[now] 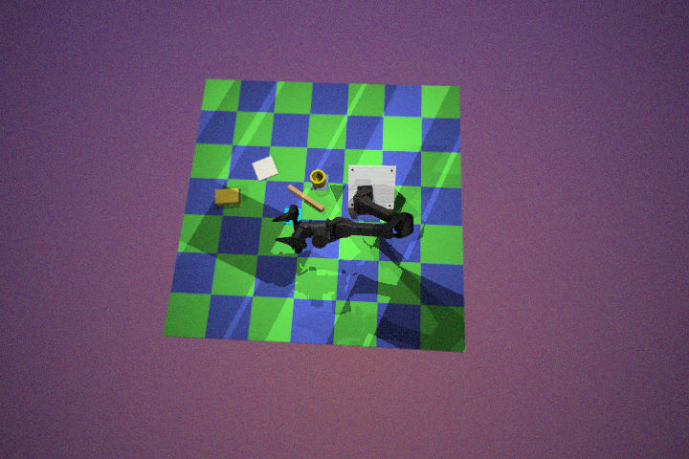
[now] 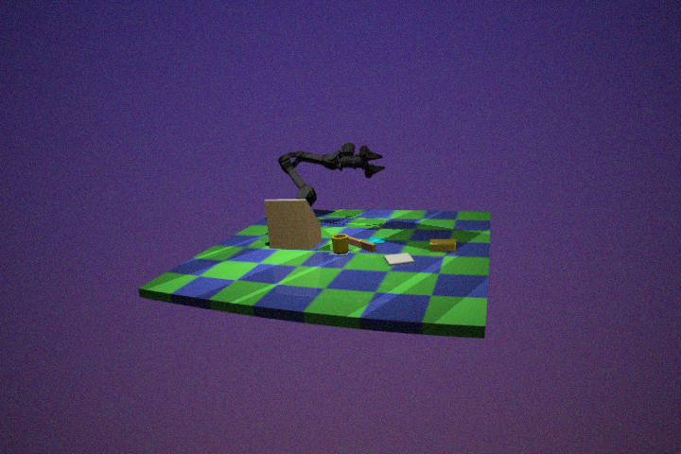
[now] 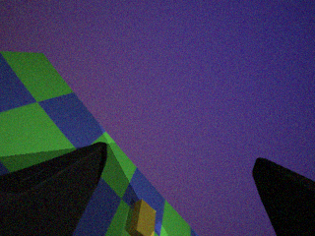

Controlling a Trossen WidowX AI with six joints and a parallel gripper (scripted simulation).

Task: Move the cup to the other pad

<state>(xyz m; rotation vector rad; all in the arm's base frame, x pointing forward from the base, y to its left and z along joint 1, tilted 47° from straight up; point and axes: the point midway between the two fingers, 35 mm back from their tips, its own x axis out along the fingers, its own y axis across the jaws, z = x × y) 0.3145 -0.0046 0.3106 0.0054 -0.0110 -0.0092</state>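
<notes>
Now: the yellow cup 150 mm behind my gripper tip, 340 mm to the right of it and 300 mm below it. Round my gripper tip: teal pad (20 mm behind, 170 mm to the right, 340 mm below); then light blue pad (150 mm behind, 340 mm to the right, 340 mm below); then orange-brown bar (90 mm behind, 250 mm to the right, 330 mm below).
</notes>
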